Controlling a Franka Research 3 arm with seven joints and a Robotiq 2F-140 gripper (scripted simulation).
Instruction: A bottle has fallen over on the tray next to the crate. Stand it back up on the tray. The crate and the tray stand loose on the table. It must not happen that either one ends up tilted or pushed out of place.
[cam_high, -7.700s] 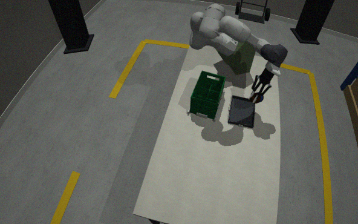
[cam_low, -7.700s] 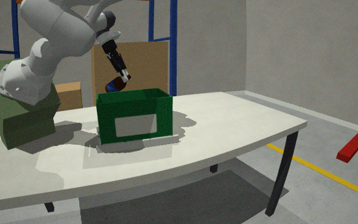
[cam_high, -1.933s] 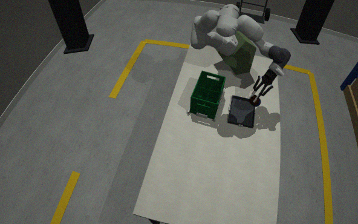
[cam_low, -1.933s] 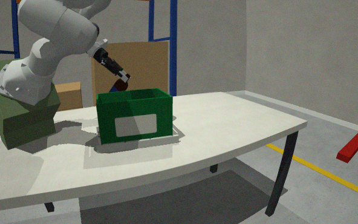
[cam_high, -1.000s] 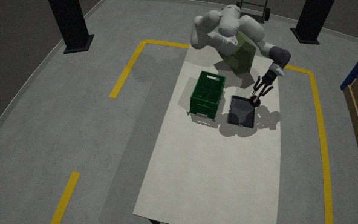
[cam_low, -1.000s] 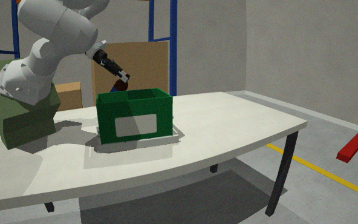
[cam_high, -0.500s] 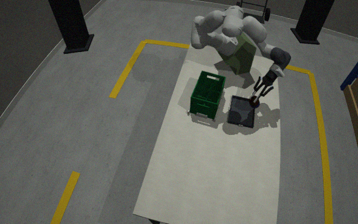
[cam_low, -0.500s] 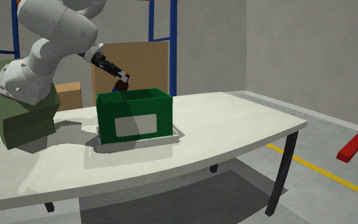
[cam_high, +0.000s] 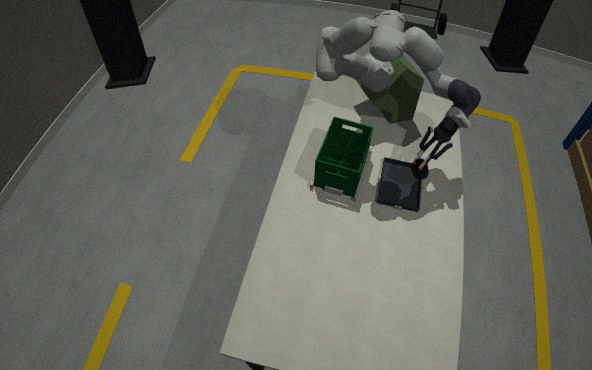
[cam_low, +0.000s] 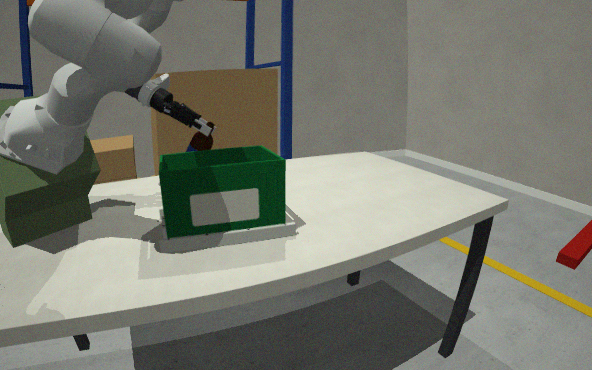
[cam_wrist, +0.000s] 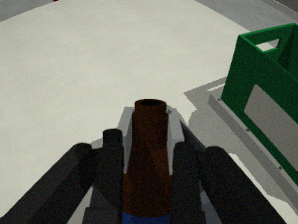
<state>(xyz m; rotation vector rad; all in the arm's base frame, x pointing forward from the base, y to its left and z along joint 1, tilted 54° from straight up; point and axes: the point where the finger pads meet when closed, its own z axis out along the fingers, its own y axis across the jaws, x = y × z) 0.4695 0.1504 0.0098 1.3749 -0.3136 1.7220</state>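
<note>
Right now my hand is 10 mm past the brown bottle, 10 mm to the right of it and 60 mm above it. Round my hand: green crate (130 mm behind, 300 mm to the right, 130 mm below); then dark grey tray (30 mm behind, 40 mm to the right, 200 mm below).
</note>
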